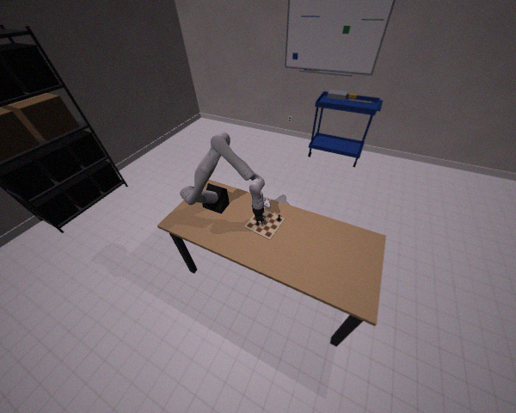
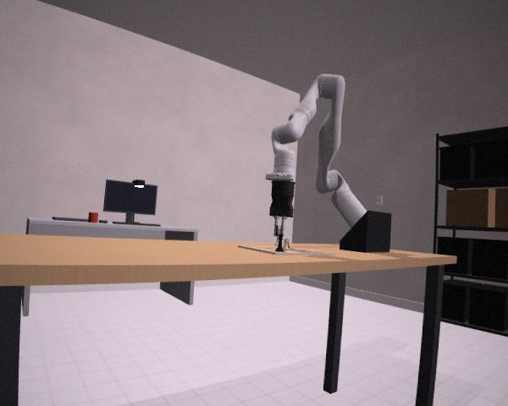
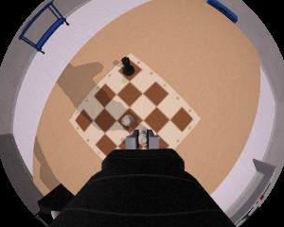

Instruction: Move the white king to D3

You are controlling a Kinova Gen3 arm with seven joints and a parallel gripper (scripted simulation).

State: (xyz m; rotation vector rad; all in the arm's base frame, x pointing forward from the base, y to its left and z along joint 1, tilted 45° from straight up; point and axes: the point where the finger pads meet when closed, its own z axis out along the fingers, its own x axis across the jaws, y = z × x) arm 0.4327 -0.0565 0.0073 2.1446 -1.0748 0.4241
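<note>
My gripper is now 20 mm above the white king. Round my hand: chessboard: 60 mm below, 40 mm to the left.
</note>
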